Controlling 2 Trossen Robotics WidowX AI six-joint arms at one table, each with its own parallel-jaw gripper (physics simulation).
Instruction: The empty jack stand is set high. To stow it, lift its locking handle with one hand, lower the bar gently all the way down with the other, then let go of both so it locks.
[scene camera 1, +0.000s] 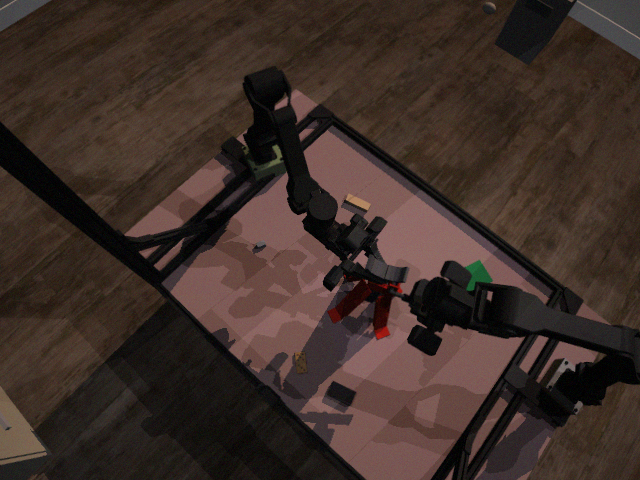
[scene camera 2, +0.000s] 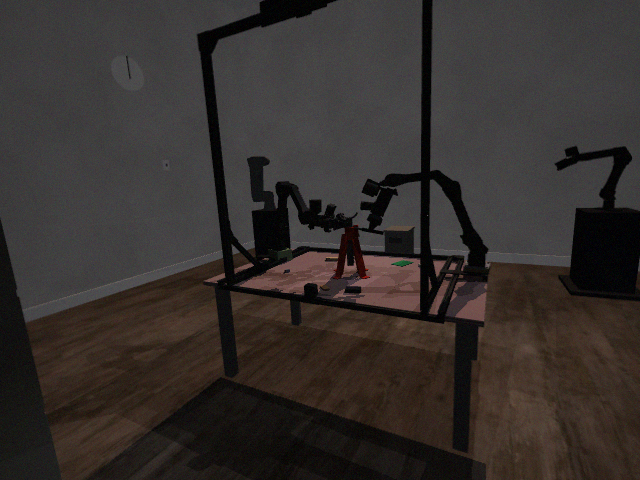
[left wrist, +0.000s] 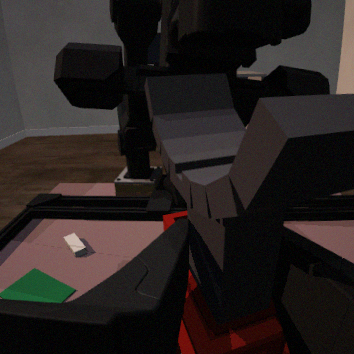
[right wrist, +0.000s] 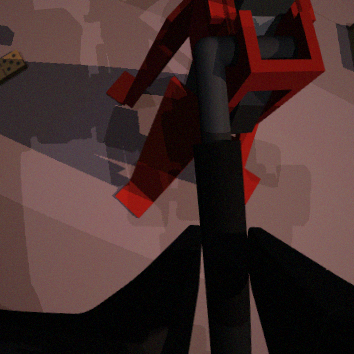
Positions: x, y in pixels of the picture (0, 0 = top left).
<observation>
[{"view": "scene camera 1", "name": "my left gripper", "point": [386, 278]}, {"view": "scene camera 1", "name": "my right gripper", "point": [416, 302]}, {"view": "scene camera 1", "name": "dark bar with saddle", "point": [386, 273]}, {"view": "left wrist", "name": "my left gripper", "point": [223, 230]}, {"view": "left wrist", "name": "my right gripper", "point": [193, 205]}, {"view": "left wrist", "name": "dark bar with saddle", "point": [236, 181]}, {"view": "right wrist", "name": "my right gripper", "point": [222, 237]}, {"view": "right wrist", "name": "locking handle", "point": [217, 159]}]
</observation>
